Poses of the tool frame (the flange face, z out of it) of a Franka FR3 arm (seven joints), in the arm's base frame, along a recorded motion.
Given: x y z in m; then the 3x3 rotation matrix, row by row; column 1 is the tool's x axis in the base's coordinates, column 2 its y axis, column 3 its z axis. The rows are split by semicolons.
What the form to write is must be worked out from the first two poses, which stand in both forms.
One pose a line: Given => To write
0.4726, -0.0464, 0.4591; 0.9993, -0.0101, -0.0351; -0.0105, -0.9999, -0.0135; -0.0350, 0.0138, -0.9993 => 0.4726, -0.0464, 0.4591, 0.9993, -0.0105, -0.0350, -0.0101, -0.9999, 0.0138
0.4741, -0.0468, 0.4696; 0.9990, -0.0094, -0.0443; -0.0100, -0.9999, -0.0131; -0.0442, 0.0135, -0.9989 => 0.4741, -0.0468, 0.4696, 0.9990, -0.0100, -0.0442, -0.0094, -0.9999, 0.0135
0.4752, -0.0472, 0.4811; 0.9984, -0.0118, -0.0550; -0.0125, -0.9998, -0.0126; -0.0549, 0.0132, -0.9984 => 0.4752, -0.0472, 0.4811, 0.9984, -0.0125, -0.0549, -0.0118, -0.9998, 0.0132
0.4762, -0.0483, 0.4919; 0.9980, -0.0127, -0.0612; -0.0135, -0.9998, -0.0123; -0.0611, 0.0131, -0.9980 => 0.4762, -0.0483, 0.4919, 0.9980, -0.0135, -0.0611, -0.0127, -0.9998, 0.0131
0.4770, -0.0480, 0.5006; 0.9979, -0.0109, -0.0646; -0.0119, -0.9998, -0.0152; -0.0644, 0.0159, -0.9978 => 0.4770, -0.0480, 0.5006, 0.9979, -0.0119, -0.0644, -0.0109, -0.9998, 0.0159
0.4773, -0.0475, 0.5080; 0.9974, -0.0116, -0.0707; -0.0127, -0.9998, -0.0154; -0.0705, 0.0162, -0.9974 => 0.4773, -0.0475, 0.5080, 0.9974, -0.0127, -0.0705, -0.0116, -0.9998, 0.0162
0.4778, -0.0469, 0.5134; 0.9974, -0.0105, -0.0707; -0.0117, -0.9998, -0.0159; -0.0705, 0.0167, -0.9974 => 0.4778, -0.0469, 0.5134, 0.9974, -0.0117, -0.0705, -0.0105, -0.9998, 0.0167
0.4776, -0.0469, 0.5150; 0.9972, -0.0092, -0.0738; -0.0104, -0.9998, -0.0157; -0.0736, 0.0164, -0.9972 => 0.4776, -0.0469, 0.5150, 0.9972, -0.0104, -0.0736, -0.0092, -0.9998, 0.0164
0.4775, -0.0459, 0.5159; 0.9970, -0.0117, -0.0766; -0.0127, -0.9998, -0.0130; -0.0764, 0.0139, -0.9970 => 0.4775, -0.0459, 0.5159, 0.9970, -0.0127, -0.0764, -0.0117, -0.9998, 0.0139
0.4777, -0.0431, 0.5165; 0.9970, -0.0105, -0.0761; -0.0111, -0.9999, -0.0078; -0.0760, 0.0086, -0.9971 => 0.4777, -0.0431, 0.5165, 0.9970, -0.0111, -0.0760, -0.0105, -0.9999, 0.0086
